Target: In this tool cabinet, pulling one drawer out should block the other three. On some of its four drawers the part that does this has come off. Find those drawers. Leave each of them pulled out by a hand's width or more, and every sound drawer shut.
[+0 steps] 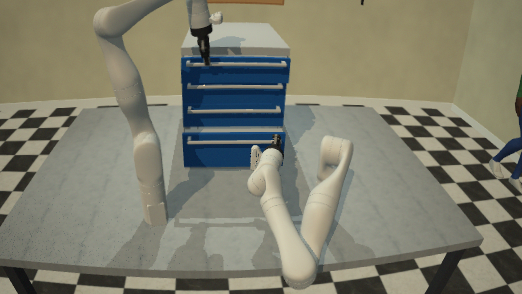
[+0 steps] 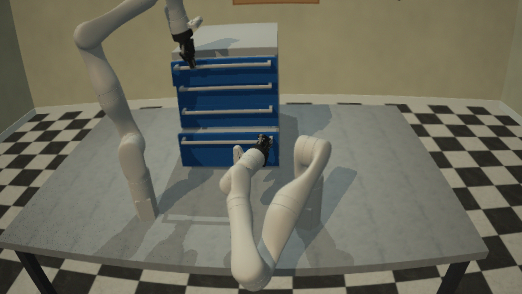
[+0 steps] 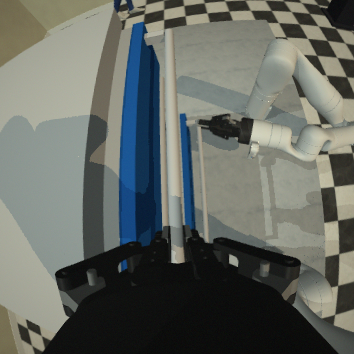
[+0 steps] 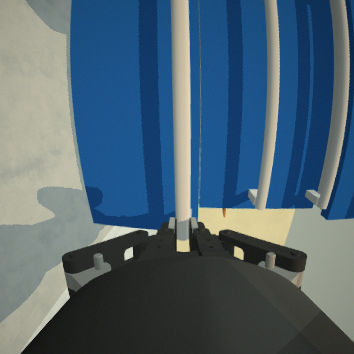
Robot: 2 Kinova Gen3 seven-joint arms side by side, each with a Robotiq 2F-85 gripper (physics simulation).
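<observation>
The tool cabinet (image 1: 257, 34) (image 2: 255, 35) has four blue drawers. The top drawer (image 1: 245, 75) (image 2: 235, 76) (image 3: 131, 150) stands a little forward, with a narrow gap behind its front. The second drawer (image 1: 232, 97) (image 2: 227, 98) and third drawer (image 1: 232, 120) (image 2: 230, 121) look shut. The bottom drawer (image 1: 215, 156) (image 2: 210, 156) (image 3: 186, 165) (image 4: 112, 125) is pulled out; its upper edge shows. My left gripper (image 1: 206, 63) (image 2: 192, 65) (image 3: 176, 234) is shut on the top drawer's handle, near its left end. My right gripper (image 1: 276, 136) (image 3: 197, 123) (image 4: 182, 226) is shut on the bottom drawer's handle, near its right end.
The cabinet stands on a grey table (image 1: 410, 200) (image 2: 400, 200). The right arm (image 1: 280, 215) (image 2: 240, 215) bends low in front of the cabinet. The left arm (image 1: 130, 85) (image 2: 107, 85) rises at the left and reaches over to the cabinet's top.
</observation>
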